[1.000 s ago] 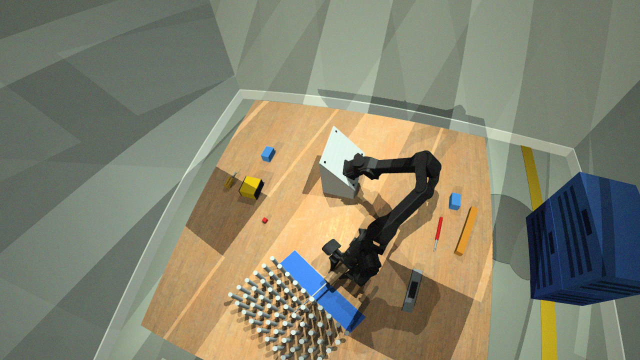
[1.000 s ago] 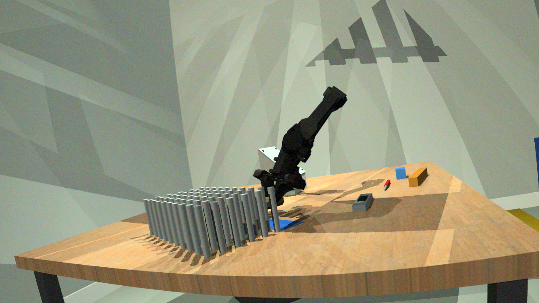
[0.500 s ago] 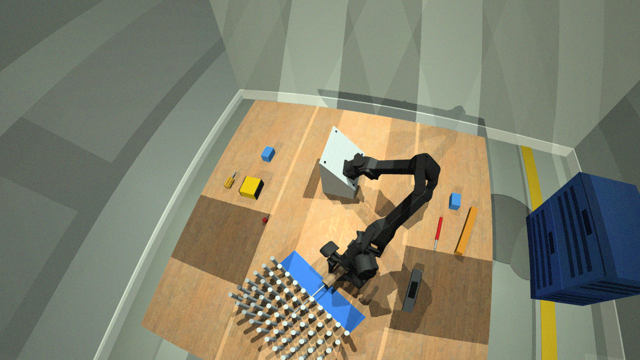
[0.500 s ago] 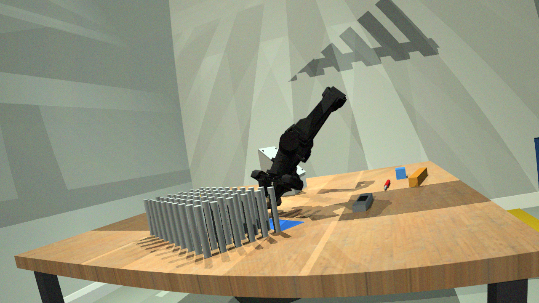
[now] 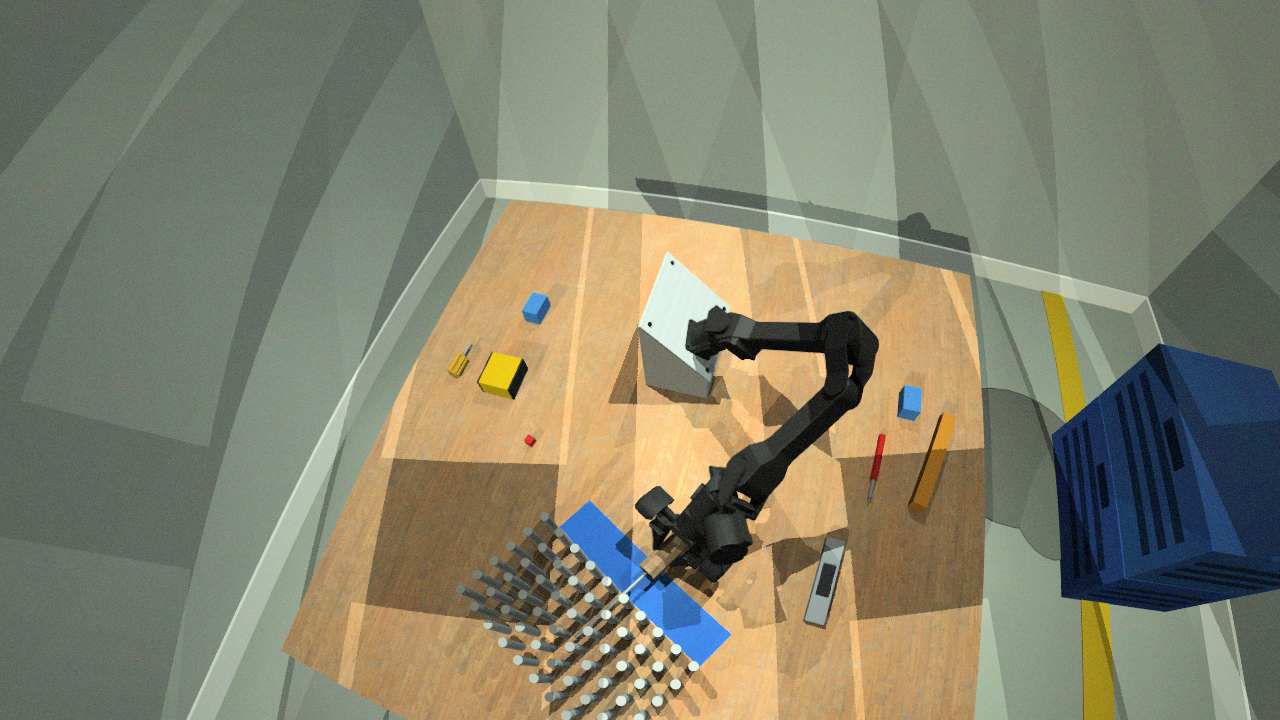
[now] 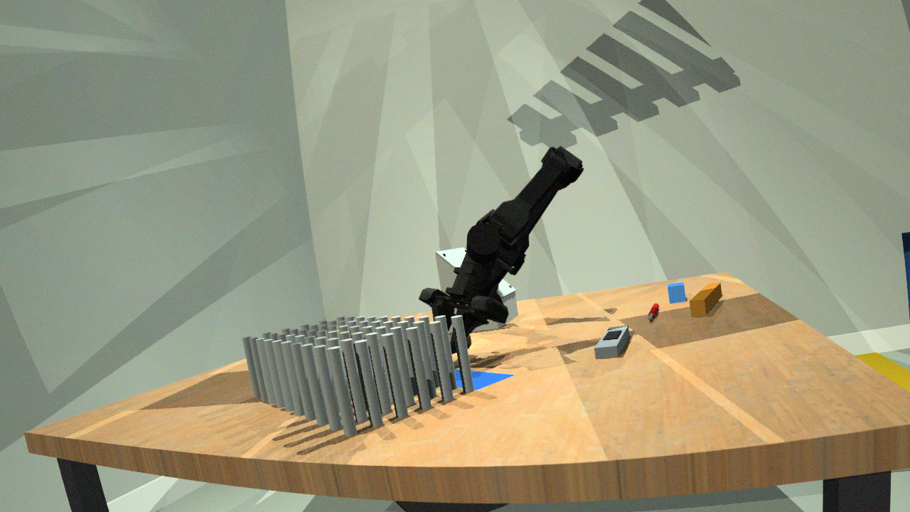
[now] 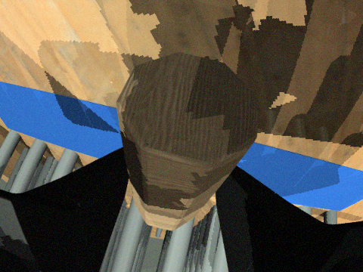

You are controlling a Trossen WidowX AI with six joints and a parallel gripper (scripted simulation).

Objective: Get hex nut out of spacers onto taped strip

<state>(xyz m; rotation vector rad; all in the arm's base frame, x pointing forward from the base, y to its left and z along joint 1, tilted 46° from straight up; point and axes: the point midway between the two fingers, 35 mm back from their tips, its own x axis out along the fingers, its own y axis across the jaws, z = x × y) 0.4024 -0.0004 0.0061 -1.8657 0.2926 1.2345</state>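
Right now the blue taped strip is 40 mm ahead of my gripper tip, 30 mm to the right of it and 30 mm below it. Round my gripper tip: hook tool (80 mm ahead, 60 mm to the right); grey block (300 mm to the left, 20 mm below, 10 mm ahead); red cube (300 mm to the right, 200 mm behind, 20 mm below).
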